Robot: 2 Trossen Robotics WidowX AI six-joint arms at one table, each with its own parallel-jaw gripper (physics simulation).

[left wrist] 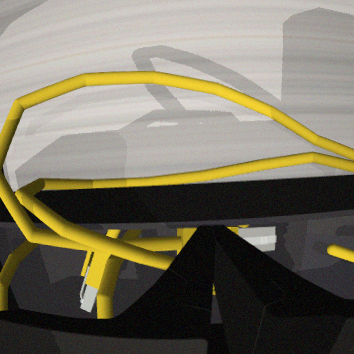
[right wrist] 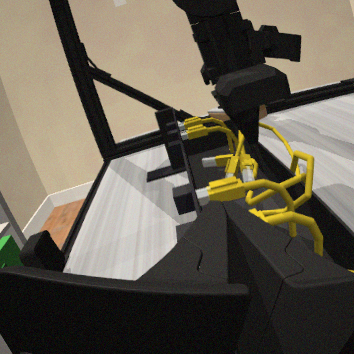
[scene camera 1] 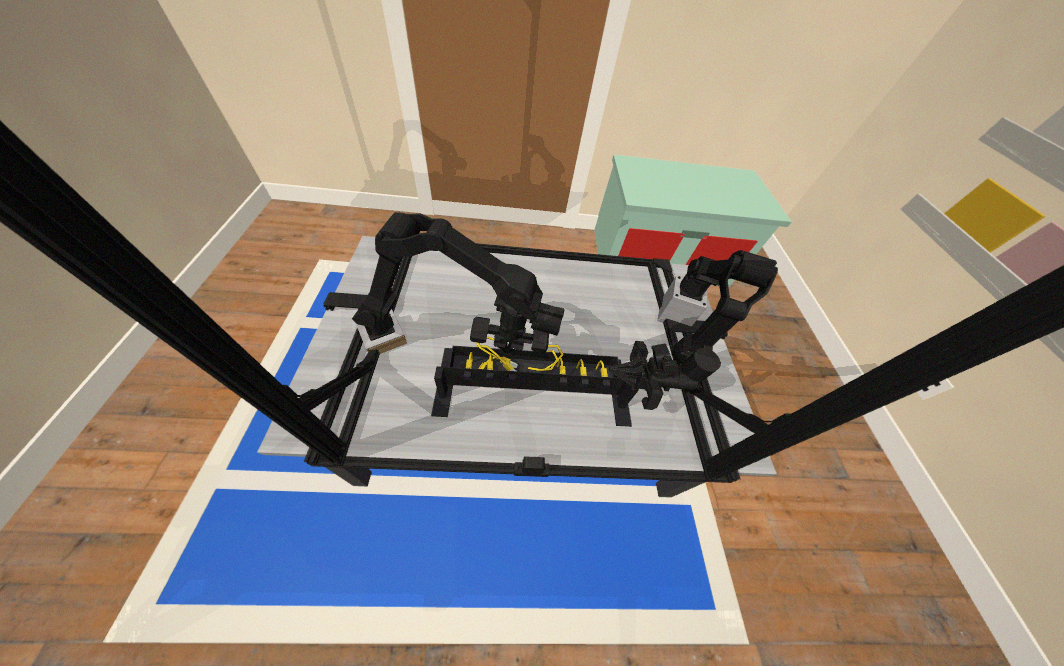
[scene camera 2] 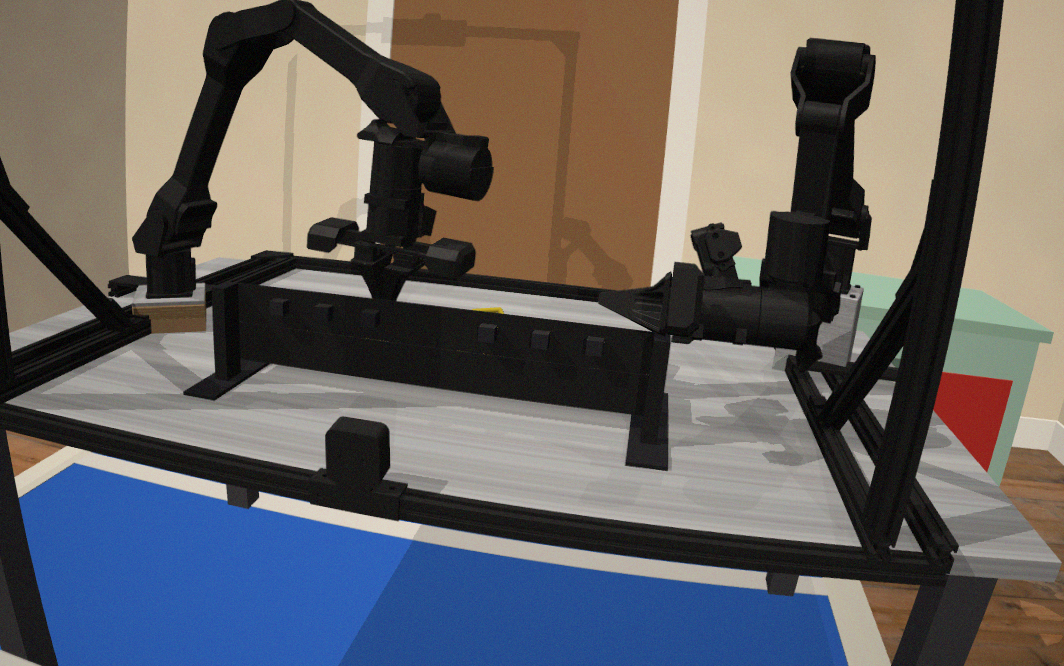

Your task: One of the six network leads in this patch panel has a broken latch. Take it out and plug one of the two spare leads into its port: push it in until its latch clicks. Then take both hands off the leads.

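Frame: origin at the left arm's base, x ahead, y left, z up, level; millimetres.
Where they show: left gripper, fingertip midpoint: [left wrist: 209, 236] [right wrist: 253, 142] [scene camera 1: 506, 351]; right gripper, fingertip midpoint: [right wrist: 219, 212] [scene camera 1: 609, 369] [scene camera 2: 598, 298]; left arm's base, origin of the base link: [scene camera 1: 379, 327] [scene camera 2: 170, 292]; right arm's base, origin of the base link: [scene camera 1: 691, 290].
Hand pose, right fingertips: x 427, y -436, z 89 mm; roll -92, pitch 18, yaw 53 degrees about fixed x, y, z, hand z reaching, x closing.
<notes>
Things, the pixels of their top centre, and the offset from my right fingertips. "spot": a spot on its surface instead.
- black patch panel, middle of its top: [right wrist: 203, 139] [scene camera 2: 436, 300] [scene camera 1: 538, 365] 134 mm back, 101 mm left, 24 mm down
- loose plug, surface spot: [left wrist: 89, 291] spot: 250 mm back, 192 mm left, 98 mm down
- grey plug tip, surface spot: [left wrist: 261, 239] spot: 157 mm back, 170 mm left, 96 mm down
- yellow plug, surface spot: [right wrist: 225, 187] spot: 78 mm back, 67 mm left, 43 mm down
The black patch panel [scene camera 1: 530, 382] [scene camera 2: 463, 357] [left wrist: 211, 200] stands across the middle of the table, with yellow network leads [scene camera 1: 490, 360] [right wrist: 274, 197] tangled behind it. My left gripper [scene camera 1: 508, 345] [scene camera 2: 384, 291] [left wrist: 209, 236] [right wrist: 253, 142] is shut and empty, pointing straight down into the left part of the panel among the leads. One loose plug [left wrist: 89, 291] with a grey tip hangs to the left of its fingers, and another grey plug tip [left wrist: 261, 239] shows to their right. My right gripper [scene camera 1: 625, 373] [scene camera 2: 609, 300] [right wrist: 219, 212] is shut and empty at the panel's right end, pointing along it. A yellow plug [right wrist: 225, 187] lies just beyond its fingertips.
A black frame [scene camera 1: 530, 465] runs round the grey table, with a small black block [scene camera 2: 358, 449] on its front rail. A mint cabinet [scene camera 1: 688, 198] with red drawers stands behind at the right. Black slanted struts [scene camera 1: 259, 390] cross the front corners.
</notes>
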